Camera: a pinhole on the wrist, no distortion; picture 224 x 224 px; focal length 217.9 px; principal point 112.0 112.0 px. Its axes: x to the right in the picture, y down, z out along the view. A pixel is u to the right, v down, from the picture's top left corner.
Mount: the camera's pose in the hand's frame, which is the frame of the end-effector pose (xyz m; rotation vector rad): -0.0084 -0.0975 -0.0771 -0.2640 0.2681 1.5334
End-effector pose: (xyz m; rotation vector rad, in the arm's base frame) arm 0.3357 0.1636 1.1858 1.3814 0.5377 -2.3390
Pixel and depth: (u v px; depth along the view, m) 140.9 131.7 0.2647
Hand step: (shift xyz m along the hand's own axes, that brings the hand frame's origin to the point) -0.0300 0.0244 0.1607
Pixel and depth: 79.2 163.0 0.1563
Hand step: -0.0445 -0.0668 0.0781
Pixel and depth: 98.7 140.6 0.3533
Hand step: -0.0530 0.0010 0.2631
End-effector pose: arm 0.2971 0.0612 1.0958 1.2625 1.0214 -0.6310
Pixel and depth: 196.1 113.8 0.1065
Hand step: -0.0078 -0.0232 0.0096
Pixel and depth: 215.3 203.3 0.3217
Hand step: -0.1381 0.1563 0.1752
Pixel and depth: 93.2 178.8 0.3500
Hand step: -0.1141 -0.0070 0.2628
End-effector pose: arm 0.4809 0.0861 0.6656 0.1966 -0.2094 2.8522
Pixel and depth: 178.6 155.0 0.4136
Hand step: -0.0849 0.1613 0.2706
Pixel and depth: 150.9 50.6 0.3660
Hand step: 0.0983 0.0840 0.2463
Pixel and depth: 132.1 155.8 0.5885
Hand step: -0.1220 0.1524 0.4595
